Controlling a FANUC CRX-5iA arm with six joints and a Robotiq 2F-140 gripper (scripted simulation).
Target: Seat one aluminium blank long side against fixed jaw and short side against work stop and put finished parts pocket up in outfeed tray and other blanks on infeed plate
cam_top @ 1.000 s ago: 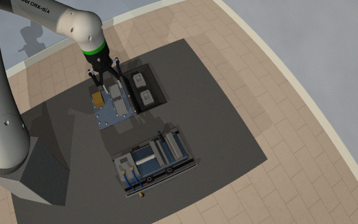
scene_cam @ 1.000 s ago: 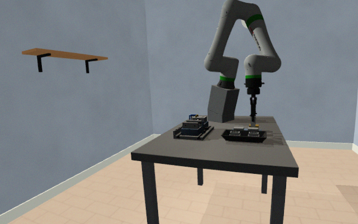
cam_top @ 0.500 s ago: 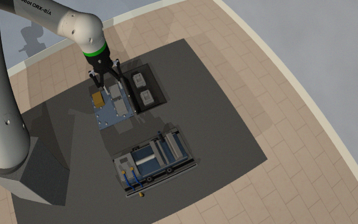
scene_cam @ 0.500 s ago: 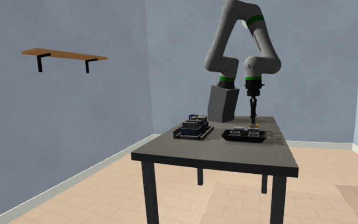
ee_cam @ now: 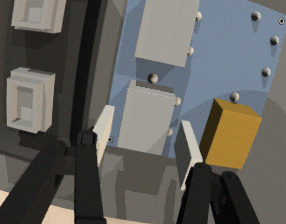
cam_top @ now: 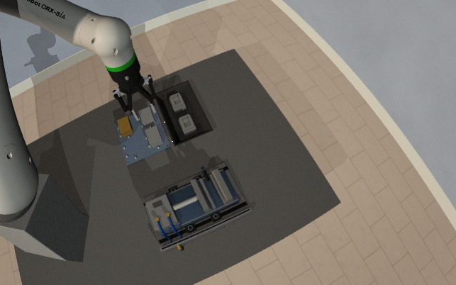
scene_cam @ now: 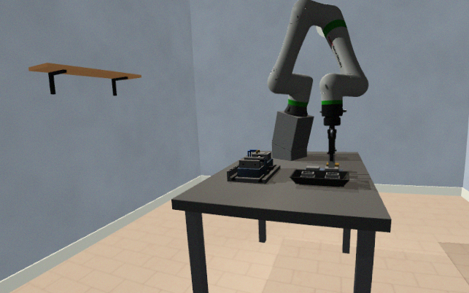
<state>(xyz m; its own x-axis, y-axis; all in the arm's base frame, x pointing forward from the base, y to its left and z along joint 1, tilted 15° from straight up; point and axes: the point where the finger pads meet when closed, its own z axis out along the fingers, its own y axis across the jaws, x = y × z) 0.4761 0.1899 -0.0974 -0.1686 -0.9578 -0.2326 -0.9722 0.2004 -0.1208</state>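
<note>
Right now the brass blank is 90 mm behind my hand, 50 mm below it and 20 mm to the left of it. Also, from my hand: white rod (360 mm to the right, 50 mm behind); then vise (370 mm to the right, 40 mm below, 30 mm behind).
</note>
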